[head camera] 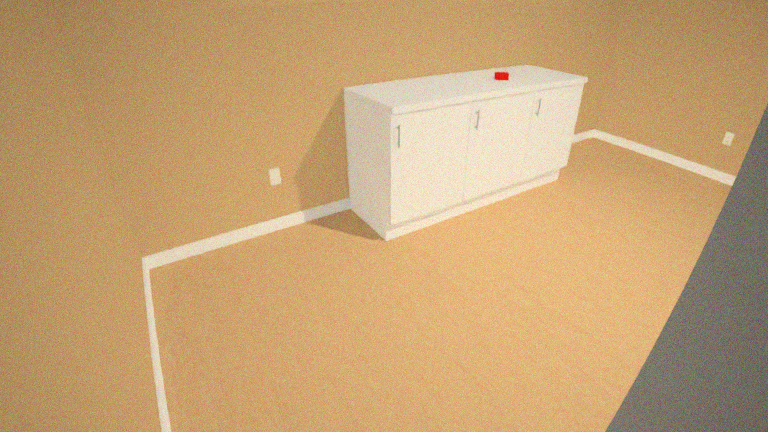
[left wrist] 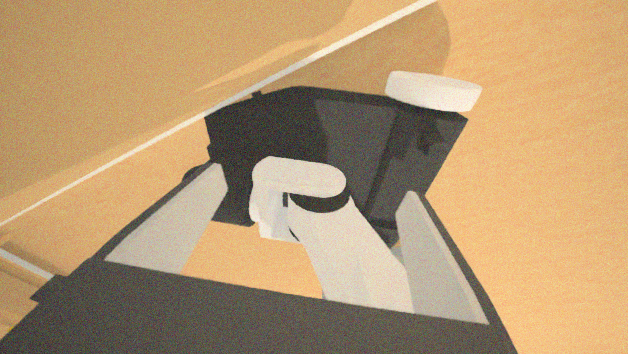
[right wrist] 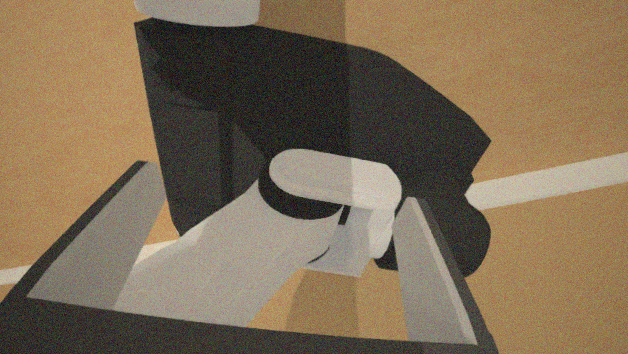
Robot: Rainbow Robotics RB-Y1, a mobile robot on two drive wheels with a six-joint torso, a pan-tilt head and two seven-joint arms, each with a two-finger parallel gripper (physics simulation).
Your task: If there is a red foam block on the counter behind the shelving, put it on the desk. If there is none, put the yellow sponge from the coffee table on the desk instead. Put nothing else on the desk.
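A small red block lies on top of a white counter with three doors, in the upper right half of the head view, on the right half of the counter's top. My left gripper is open, with nothing between its fingers; the robot's own base and arm parts show beyond them. My right gripper is open, with nothing between its fingers, and robot parts show beyond them too. Both grippers are out of the head view, far from the red block. The desk, the yellow sponge and the coffee table do not show.
A large grey surface, too close to identify, slants along the right edge of the head view and hides what lies behind it. The counter stands against the tan back wall. A wall corner is at left, with white baseboard along the wood-coloured floor.
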